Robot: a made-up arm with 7 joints.
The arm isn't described. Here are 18 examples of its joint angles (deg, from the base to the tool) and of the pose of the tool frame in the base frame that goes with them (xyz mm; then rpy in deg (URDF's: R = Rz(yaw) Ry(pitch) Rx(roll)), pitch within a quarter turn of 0, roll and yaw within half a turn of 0).
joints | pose
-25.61 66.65 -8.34 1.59 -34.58 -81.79 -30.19 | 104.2 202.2 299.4 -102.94 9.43 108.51
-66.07 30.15 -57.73 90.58 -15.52 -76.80 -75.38 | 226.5 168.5 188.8 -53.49 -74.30 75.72
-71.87 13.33 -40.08 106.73 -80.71 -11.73 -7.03 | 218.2 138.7 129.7 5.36 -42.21 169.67
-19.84 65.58 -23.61 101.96 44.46 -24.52 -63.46 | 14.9 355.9 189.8 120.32 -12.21 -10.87
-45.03 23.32 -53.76 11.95 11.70 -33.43 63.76 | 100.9 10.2 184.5 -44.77 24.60 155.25
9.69 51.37 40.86 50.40 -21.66 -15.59 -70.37 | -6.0 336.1 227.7 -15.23 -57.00 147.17
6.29 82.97 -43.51 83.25 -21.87 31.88 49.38 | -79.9 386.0 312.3 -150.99 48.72 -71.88
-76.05 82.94 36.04 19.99 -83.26 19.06 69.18 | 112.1 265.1 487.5 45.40 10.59 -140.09
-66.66 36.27 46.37 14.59 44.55 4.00 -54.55 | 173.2 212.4 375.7 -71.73 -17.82 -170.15
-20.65 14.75 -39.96 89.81 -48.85 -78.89 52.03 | 39.8 140.2 72.3 -34.86 -15.88 -134.00
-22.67 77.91 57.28 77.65 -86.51 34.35 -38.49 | 70.8 366.3 279.1 31.48 21.76 -177.33
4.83 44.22 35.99 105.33 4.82 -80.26 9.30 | -55.0 283.1 142.0 -76.60 -31.67 -124.37
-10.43 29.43 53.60 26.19 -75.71 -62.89 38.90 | 46.8 275.3 213.3 47.95 -1.40 -80.74
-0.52 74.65 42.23 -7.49 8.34 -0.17 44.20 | 114.3 232.5 354.3 -76.88 49.30 -138.73
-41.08 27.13 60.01 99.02 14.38 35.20 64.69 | 143.2 173.7 84.4 -138.31 -35.72 -18.10
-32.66 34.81 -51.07 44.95 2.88 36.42 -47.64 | 101.9 169.2 116.6 114.52 -50.42 -16.85
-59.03 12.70 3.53 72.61 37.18 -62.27 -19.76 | 230.3 60.5 188.8 -73.03 -22.88 129.69
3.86 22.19 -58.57 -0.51 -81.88 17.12 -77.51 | -62.7 51.5 134.7 36.39 60.99 63.73
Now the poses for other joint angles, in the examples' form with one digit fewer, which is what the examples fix.
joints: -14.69 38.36 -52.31 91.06 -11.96 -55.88 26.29
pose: -12 239 91 -99.7 -51.5 -150.6
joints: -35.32 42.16 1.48 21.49 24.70 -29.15 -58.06
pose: 169 169 254 -108.2 -58.4 161.0
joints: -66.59 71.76 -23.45 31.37 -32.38 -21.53 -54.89
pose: 191 245 351 -82.6 -33.0 144.4
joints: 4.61 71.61 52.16 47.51 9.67 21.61 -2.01
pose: 45 353 310 -92.0 -26.6 -85.2
